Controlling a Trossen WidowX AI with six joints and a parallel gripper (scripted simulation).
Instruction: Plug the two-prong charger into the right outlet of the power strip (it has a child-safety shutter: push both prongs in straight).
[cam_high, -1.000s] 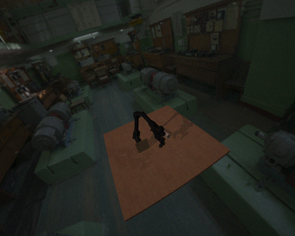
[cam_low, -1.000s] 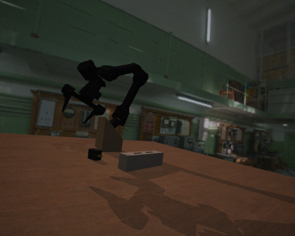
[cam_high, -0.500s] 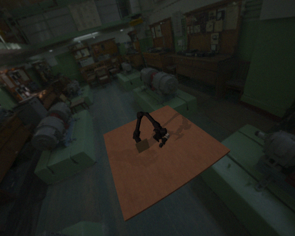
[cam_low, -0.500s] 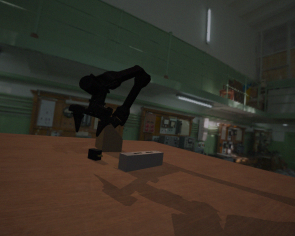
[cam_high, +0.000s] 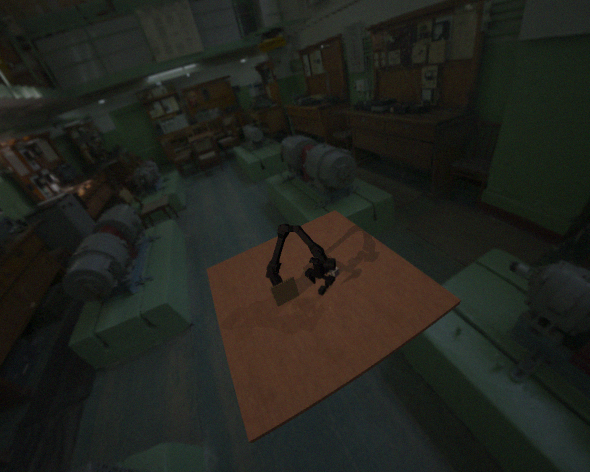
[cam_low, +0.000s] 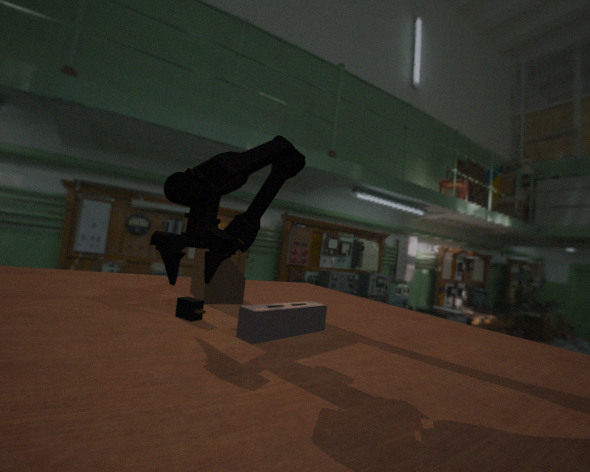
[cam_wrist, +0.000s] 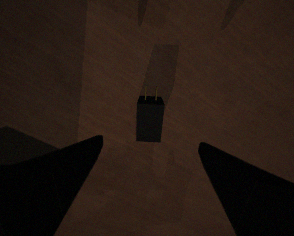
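Now: gripper tip 20 mm short of the two-prong charger, 10 mm to the right of it and 50 mm above it.
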